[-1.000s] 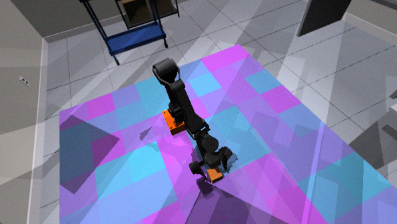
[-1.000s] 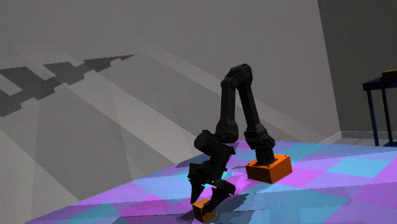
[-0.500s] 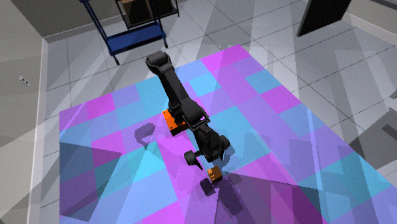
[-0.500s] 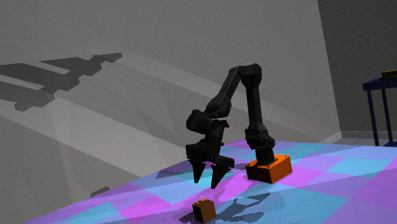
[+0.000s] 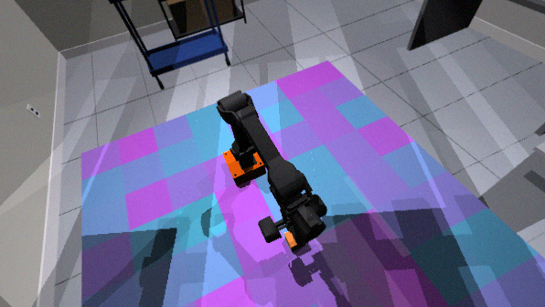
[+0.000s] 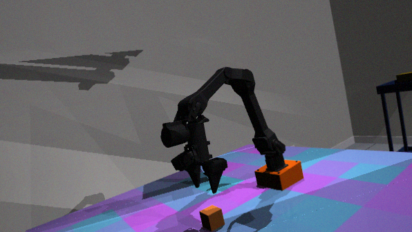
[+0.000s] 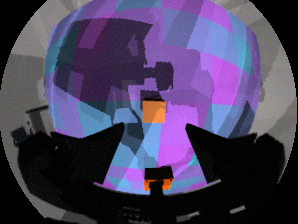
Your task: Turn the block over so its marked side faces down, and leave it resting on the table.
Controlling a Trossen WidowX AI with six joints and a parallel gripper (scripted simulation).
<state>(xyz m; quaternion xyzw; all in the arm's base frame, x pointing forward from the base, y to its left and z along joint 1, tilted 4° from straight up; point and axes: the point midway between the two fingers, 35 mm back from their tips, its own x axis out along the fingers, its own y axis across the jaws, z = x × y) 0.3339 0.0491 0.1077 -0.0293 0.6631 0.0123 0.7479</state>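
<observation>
Right now my gripper tip is 90 mm above the orange block and 10 mm past it.
</observation>
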